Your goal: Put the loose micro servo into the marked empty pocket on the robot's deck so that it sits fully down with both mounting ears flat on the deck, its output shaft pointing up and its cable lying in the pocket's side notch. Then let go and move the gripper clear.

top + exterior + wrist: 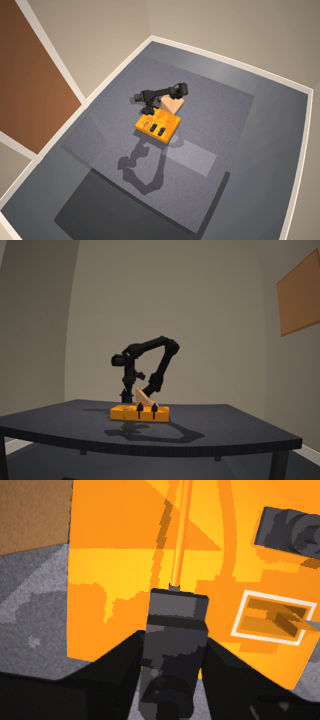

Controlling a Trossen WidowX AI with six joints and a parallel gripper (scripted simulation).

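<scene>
Right now my gripper tip is 10 mm past the orange deck, 70 mm to the right of it and 100 mm above it.
</scene>
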